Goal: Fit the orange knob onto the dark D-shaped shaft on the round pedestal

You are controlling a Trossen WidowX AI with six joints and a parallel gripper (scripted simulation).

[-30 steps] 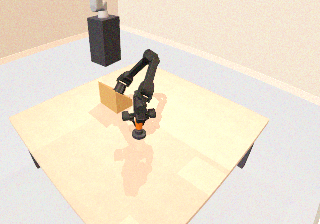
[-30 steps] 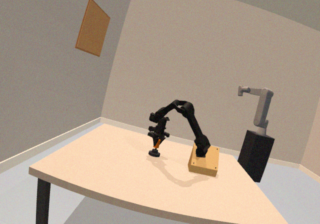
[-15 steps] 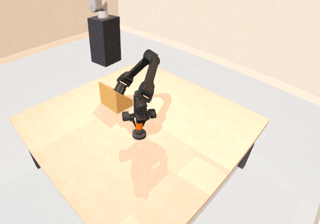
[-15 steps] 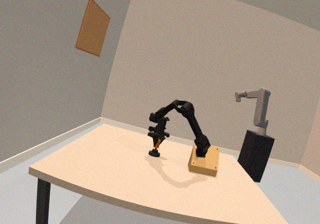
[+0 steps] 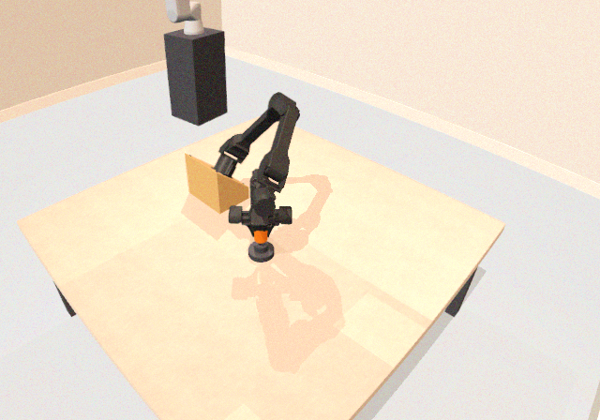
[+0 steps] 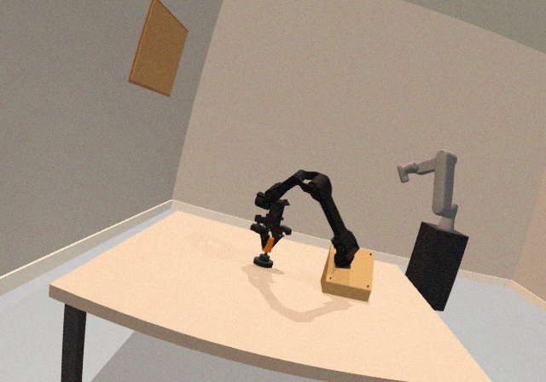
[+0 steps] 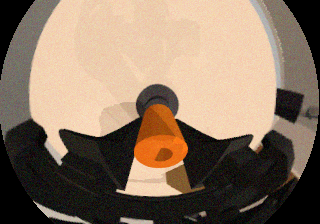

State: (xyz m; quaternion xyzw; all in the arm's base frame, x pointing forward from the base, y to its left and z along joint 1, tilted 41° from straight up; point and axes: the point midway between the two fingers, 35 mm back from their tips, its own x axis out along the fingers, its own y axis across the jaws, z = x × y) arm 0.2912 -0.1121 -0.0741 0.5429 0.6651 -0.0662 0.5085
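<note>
Right now my gripper tip is 2 cm below the orange knob. Round my gripper tip: dark round pedestal 4 cm below.
</note>
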